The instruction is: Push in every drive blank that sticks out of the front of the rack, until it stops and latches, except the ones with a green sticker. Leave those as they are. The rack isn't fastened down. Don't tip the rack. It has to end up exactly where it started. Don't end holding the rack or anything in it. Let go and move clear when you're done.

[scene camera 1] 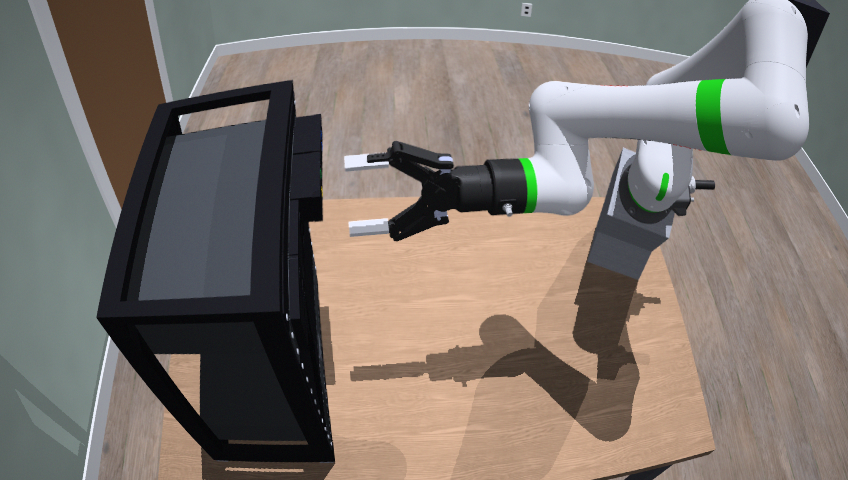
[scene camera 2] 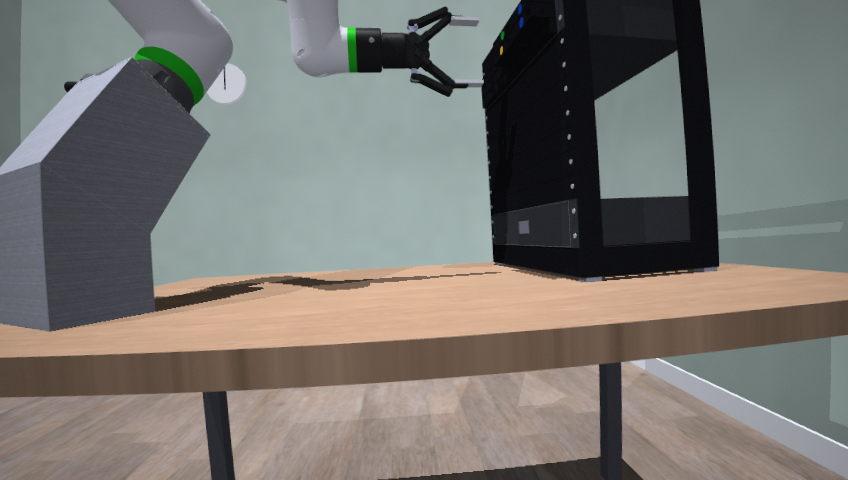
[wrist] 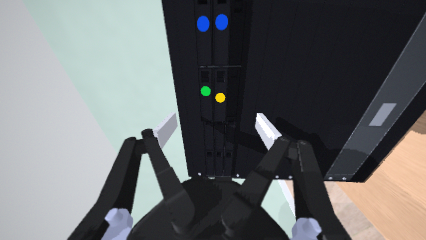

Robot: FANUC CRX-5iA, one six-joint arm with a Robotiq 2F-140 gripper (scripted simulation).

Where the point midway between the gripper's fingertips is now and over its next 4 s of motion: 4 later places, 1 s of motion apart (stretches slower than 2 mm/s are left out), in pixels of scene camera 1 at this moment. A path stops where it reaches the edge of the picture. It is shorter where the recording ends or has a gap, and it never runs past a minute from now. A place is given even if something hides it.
The gripper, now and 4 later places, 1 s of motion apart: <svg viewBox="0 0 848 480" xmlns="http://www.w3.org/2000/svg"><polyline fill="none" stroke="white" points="346,198 345,163 331,154 348,188 323,191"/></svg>
